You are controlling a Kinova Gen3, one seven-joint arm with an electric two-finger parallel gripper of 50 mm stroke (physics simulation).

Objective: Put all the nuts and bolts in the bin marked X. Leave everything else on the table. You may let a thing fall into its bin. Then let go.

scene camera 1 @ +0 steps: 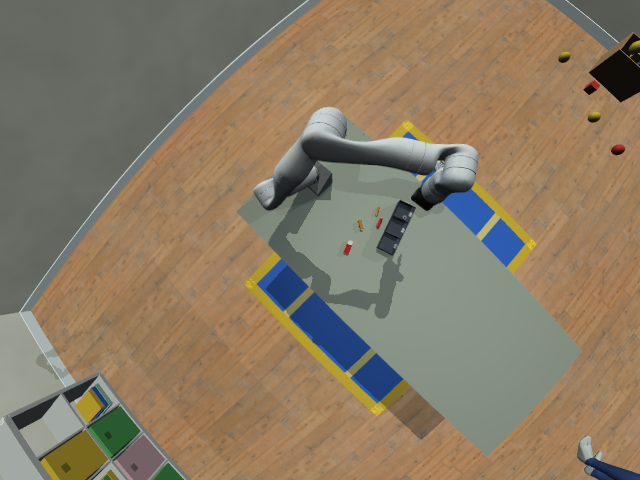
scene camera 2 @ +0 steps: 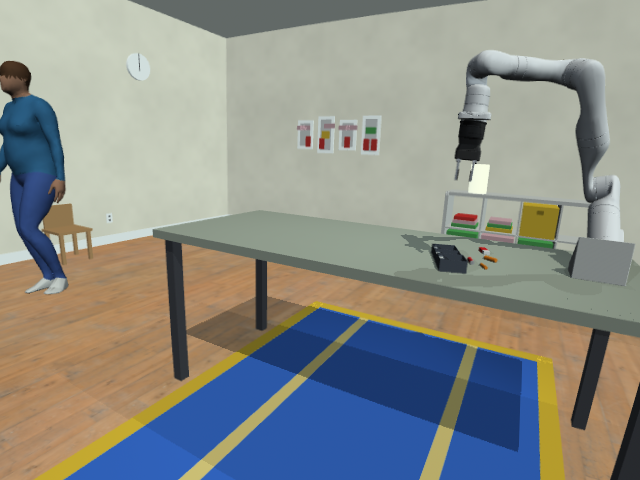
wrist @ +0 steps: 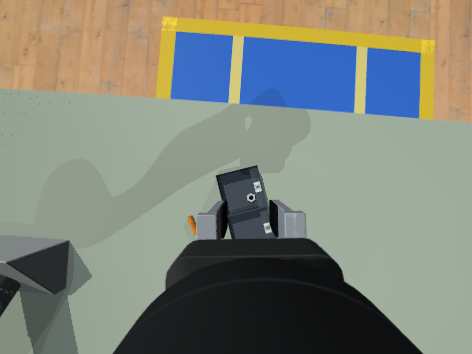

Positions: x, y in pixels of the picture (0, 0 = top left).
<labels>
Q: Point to a dark three-compartment bin tray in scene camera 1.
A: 396, 226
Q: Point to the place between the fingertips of the gripper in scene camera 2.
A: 462, 180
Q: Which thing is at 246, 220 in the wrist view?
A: A dark three-compartment bin tray.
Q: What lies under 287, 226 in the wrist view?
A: The gripper.
</labels>
